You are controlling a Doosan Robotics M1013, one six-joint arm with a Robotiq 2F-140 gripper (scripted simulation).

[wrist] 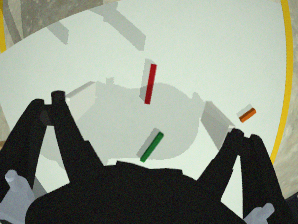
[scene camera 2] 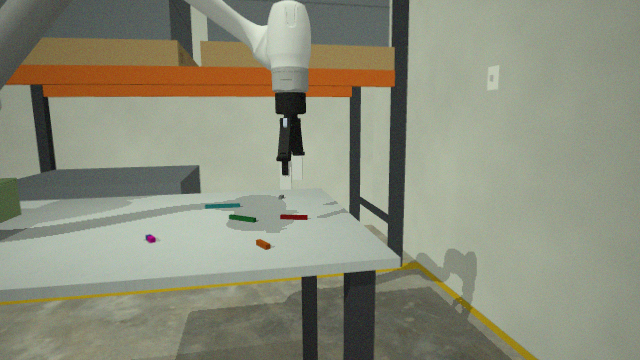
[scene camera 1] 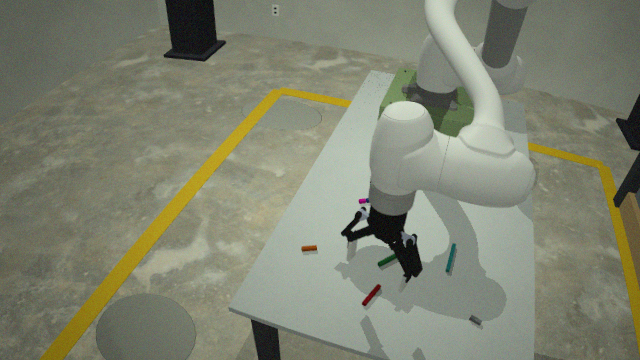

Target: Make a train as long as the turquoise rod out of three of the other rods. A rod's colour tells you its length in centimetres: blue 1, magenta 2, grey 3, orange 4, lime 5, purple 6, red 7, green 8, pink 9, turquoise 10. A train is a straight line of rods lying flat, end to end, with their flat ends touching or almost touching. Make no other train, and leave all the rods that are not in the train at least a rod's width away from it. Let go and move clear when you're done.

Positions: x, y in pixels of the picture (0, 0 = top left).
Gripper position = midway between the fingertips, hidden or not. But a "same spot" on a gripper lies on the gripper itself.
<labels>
My gripper shows in the wrist view, in scene camera 2 and in scene camera 1 [376, 272]. The same spot on my gripper: [wrist: 99, 189] is [scene camera 2: 299, 127].
</labels>
